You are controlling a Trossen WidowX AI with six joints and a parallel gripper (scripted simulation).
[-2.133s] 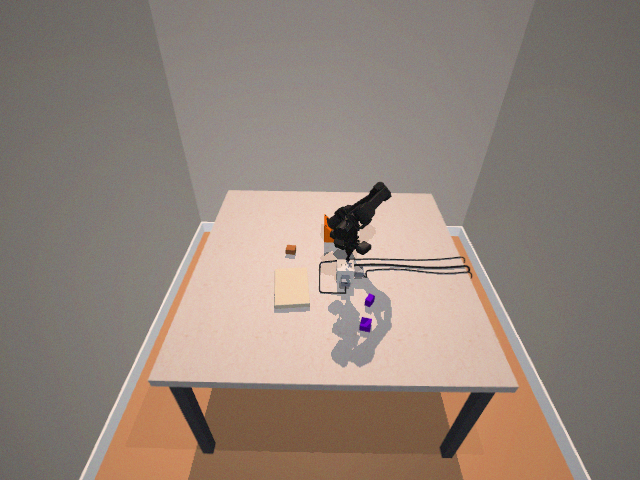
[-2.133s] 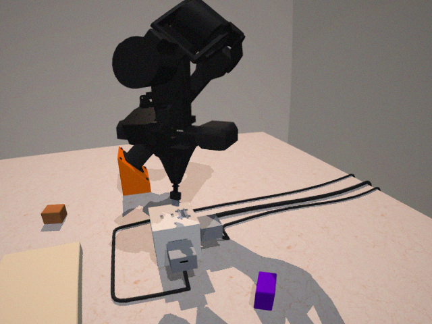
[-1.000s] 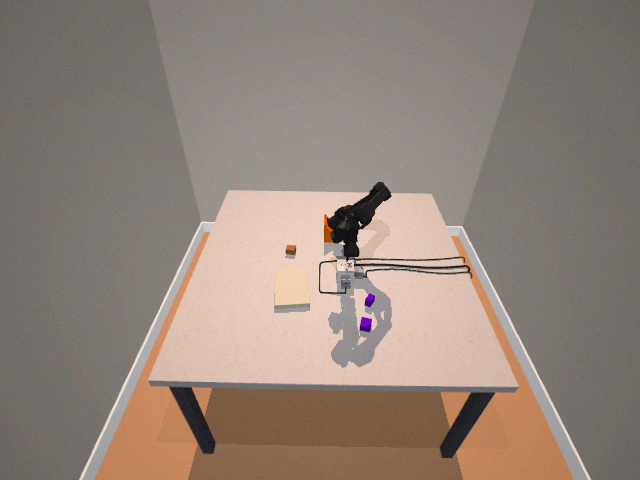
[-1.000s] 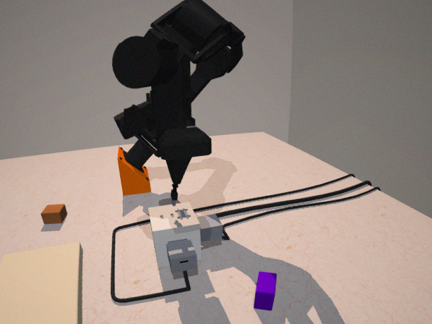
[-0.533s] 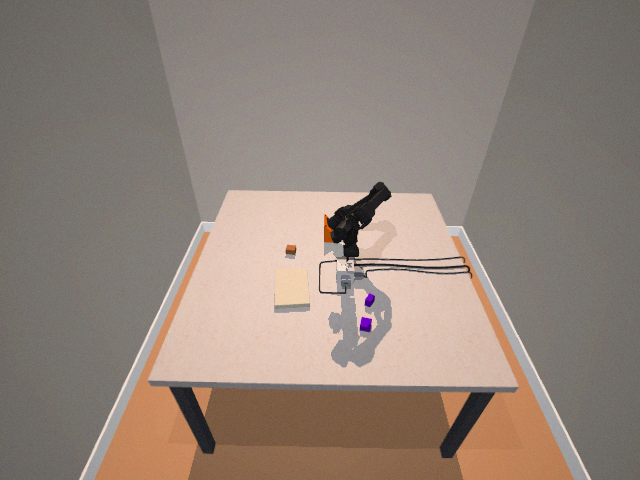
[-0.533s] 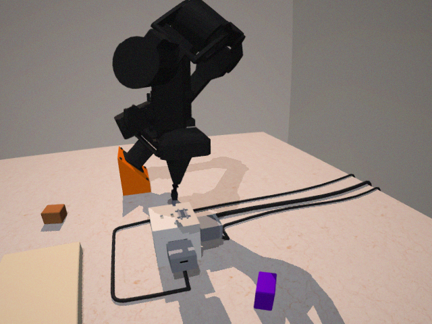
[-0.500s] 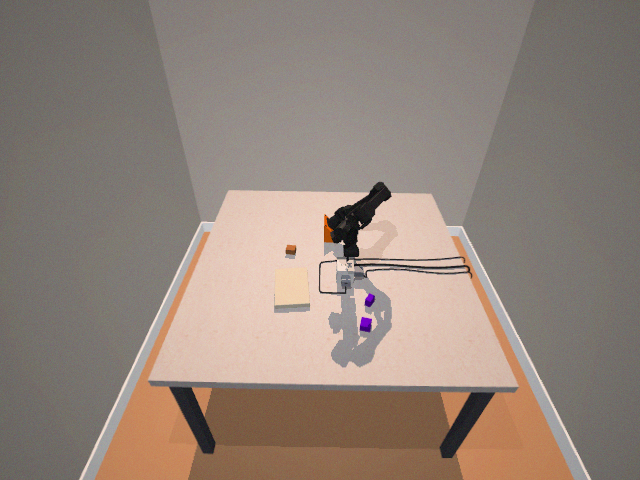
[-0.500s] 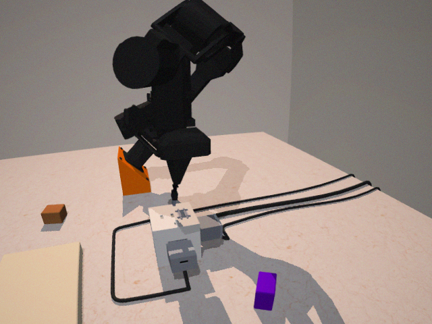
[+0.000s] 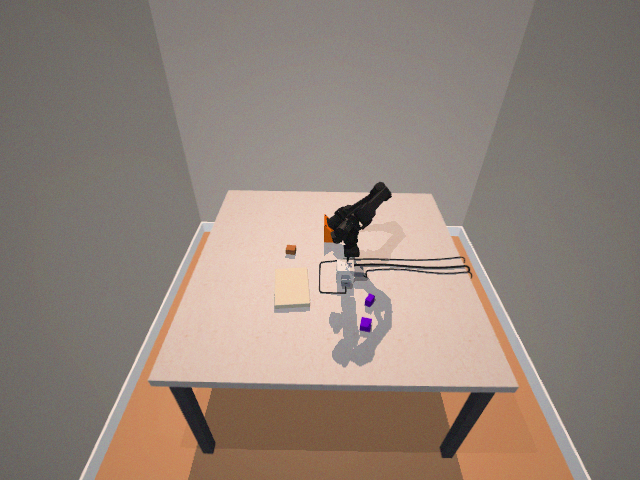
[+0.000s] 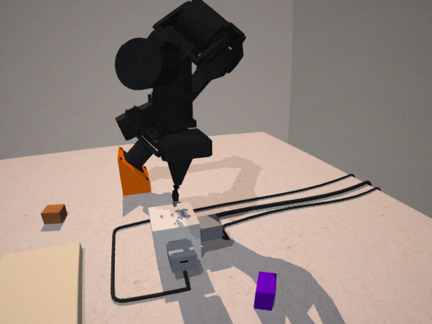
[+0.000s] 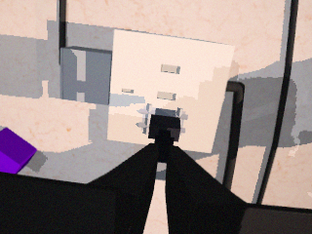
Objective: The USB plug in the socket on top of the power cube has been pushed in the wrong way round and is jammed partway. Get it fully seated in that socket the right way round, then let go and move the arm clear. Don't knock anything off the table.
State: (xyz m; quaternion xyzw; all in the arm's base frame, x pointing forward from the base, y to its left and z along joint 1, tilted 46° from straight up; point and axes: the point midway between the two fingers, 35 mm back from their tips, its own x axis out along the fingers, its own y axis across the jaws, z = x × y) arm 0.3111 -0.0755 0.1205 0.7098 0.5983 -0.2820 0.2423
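Right now my gripper tip is 2 cm above the black USB plug. The rest, counted from my gripper tip: cream pad (26 cm to the right, 12 cm below, 5 cm ahead); then brown block (25 cm to the right, 21 cm behind, 12 cm below); then USB socket (6 cm below, 1 cm to the left).
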